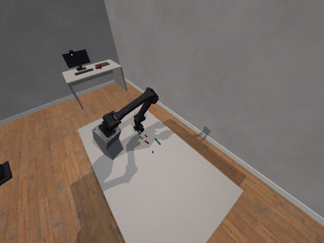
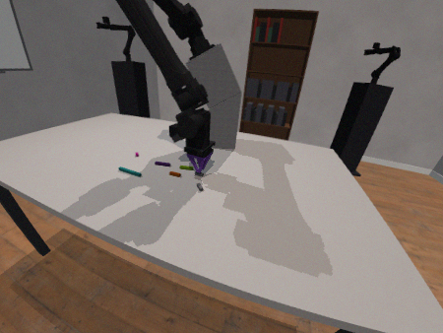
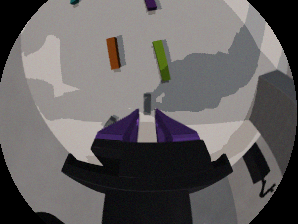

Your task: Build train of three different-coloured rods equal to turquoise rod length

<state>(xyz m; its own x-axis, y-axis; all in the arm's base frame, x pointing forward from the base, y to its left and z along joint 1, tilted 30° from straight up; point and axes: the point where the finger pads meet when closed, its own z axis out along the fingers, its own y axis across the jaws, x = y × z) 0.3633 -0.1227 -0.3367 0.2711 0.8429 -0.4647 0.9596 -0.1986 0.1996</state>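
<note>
The magenta rod is 30 cm to the right of my hand, 10 cm behind it and 2 cm below it. Also, from my hand: purple rod: 16 cm to the right, 4 cm behind, 2 cm below; then lime rod: 6 cm to the right, 3 cm behind, 2 cm below; then orange rod: 9 cm to the right, 2 cm below, 2 cm ahead.
</note>
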